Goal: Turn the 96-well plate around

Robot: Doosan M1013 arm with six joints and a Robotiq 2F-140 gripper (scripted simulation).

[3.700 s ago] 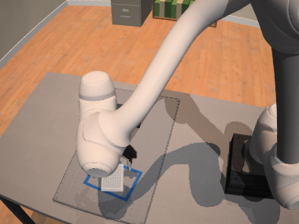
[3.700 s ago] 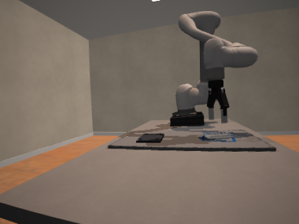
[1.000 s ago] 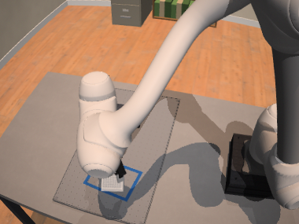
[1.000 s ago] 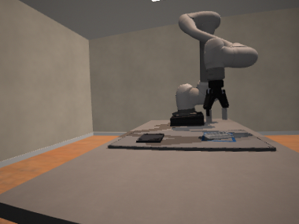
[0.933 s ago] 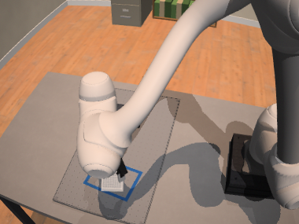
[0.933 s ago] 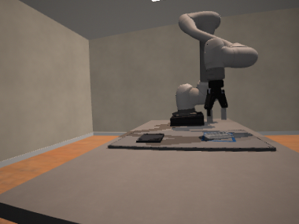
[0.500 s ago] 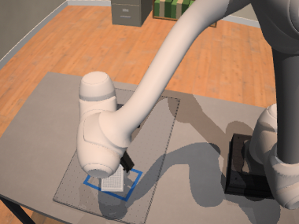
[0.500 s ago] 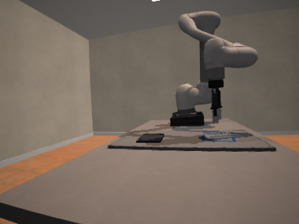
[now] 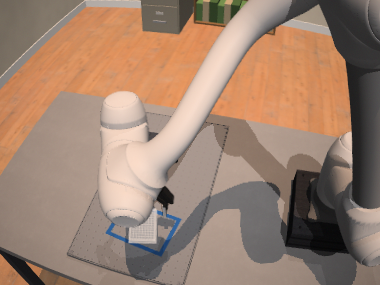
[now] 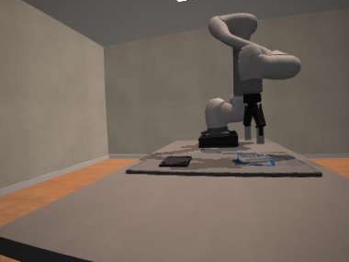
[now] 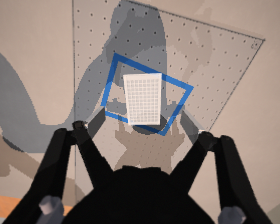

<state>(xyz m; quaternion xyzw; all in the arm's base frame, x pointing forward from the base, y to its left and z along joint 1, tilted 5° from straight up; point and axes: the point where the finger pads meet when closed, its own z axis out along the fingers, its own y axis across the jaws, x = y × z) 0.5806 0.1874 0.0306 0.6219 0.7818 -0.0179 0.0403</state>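
My hand is 80 mm above the white 96-well plate. Also, from my hand: corner mark (140 mm ahead, 390 mm to the right, 80 mm below); then plate nest N1 (60 mm ahead, 340 mm to the right, 80 mm below).
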